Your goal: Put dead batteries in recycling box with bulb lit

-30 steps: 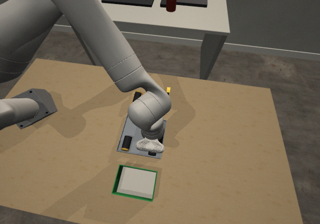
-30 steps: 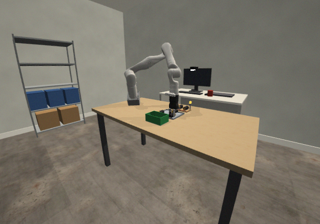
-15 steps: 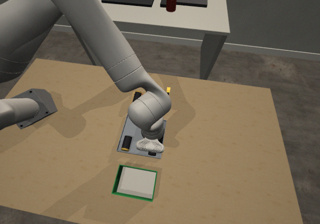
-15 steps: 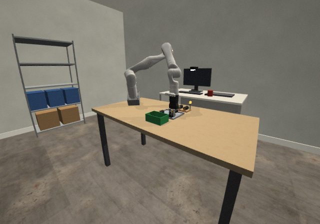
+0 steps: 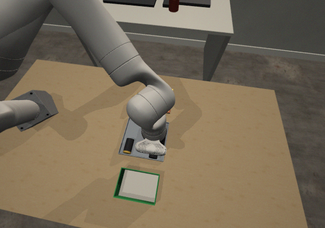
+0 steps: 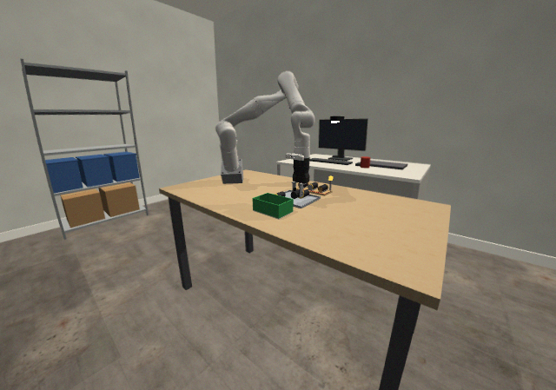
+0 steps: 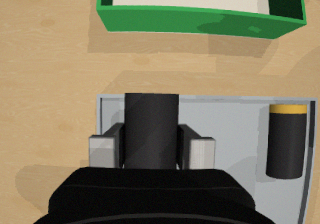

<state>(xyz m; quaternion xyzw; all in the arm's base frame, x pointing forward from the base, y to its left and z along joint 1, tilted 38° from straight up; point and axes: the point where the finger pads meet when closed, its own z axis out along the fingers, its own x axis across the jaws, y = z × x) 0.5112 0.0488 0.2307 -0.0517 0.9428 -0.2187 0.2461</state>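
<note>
My gripper is now 4 cm past the green recycling box, 13 cm to the left of it and 5 cm above it. From my hand the other things lie so: grey tray: 6 cm behind, 6 cm to the left, 6 cm below.
</note>
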